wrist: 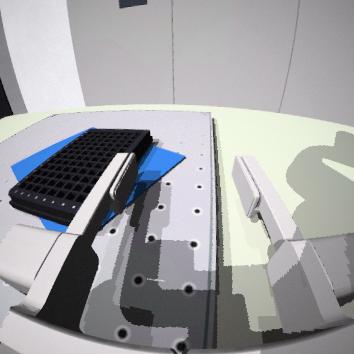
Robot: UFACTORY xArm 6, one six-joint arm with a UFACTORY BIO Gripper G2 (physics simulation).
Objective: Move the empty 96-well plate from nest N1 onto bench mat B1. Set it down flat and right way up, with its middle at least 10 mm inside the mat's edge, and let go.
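Frame: origin at the arm's base, x right, y up, z back, level; centimetres.
Seen in the pictures: hand at its tool point: (184, 181).
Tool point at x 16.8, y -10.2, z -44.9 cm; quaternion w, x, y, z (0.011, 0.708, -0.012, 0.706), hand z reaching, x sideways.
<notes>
A point is followed by its place in that frame.
The black 96-well plate (75, 167) {x 18.8, y -10.6, z -53.8 cm} is at the left, its open wells facing up. It looks level and right way up, and is turned relative to the blue bench mat (167, 156) {x 22.8, y -12.0, z -46.6 cm}. It covers much of the mat, and its near left corner projects past the mat's edge in this view. Its underside is hidden, so I cannot tell whether it rests fully on the mat. My gripper (185, 167) {x 16.8, y -10.2, z -44.9 cm} is shut to its narrowest, with a broad gap and nothing between its fingers. The left finger overlaps the plate's right part in view. The nest does not show clearly.
A grey perforated board (177, 200) {x 17.1, y -12.2, z -45.3 cm} lies under the mat, its right edge running between the fingers. The pale green table (250, 130) {x 34.3, y -13.5, z -34.0 cm} extends to the right. Gripper shadows fall on board and table. Grey wall panels (225, 50) stand behind.
</notes>
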